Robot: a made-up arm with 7 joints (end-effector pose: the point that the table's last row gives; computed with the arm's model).
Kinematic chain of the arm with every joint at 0, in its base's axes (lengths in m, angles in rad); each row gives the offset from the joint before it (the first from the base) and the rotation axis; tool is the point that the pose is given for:
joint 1: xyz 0 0 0.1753 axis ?
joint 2: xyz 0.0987 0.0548 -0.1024 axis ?
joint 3: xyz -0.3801 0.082 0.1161 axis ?
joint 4: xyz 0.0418 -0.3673 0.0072 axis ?
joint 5: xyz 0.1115 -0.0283 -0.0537 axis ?
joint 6: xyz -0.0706 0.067 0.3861 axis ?
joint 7: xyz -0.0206 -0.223 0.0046 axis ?
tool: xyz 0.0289 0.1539 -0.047
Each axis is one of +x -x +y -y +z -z.
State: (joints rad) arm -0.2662 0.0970 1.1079 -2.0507 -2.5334 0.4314 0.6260
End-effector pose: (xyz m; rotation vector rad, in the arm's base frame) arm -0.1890 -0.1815 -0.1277 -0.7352 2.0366 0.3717
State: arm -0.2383 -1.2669 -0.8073 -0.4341 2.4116 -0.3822 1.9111
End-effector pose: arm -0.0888 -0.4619 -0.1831 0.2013 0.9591 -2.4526
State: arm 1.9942 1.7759 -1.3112 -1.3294 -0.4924 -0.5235 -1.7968
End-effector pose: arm -0.1429 0.2288 -0.0435 -2.2810 -1.1885 -0.8575
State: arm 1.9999 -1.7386 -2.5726 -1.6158 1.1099 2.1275 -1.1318
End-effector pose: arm -0.0642 -0.5058 0.8334 0.6754 2.0666 -1.5009
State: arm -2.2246 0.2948 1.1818 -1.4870 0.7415 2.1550 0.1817
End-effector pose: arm 0.5206 -0.1721 0.2275 0.2464 1.6407 0.3956
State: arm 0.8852 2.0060 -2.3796 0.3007 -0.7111 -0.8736 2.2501
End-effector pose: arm 0.0233 0.5280 -0.2508 0.7598 0.5283 -1.5979
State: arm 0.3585 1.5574 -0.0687 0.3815 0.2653 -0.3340 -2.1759
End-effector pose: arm -0.2311 0.4546 0.4544 1.5725 1.5797 -0.7494
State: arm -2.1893 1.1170 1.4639 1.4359 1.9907 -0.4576 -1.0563
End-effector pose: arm -0.0577 0.1086 0.5101 -1.9702 -0.3343 1.0612
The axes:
joint 1: -y
joint 2: -z
joint 3: -y
joint 4: +z
joint 5: -x
joint 6: +z
joint 7: -y

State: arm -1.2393 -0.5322 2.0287 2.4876 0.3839 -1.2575 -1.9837
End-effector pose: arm -0.1983 -0.6701 0.2786 -0.7608 0.4264 0.6170
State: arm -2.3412 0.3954 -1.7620 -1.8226 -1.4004 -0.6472 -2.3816
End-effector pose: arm 0.3614 0.0325 0.0588 0.5592 -0.4862 2.6599
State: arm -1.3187 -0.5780 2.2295 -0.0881 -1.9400 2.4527 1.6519
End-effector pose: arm 0.1598 -0.7812 -0.0009 -0.5104 1.0538 -0.4590
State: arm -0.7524 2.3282 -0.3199 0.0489 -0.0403 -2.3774 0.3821
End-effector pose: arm 0.2950 0.4059 0.3212 0.8188 -0.0718 1.3675
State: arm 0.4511 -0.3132 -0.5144 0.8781 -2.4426 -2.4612 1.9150
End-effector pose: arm 0.2185 -0.5388 -0.1837 -0.7607 0.6808 0.0927
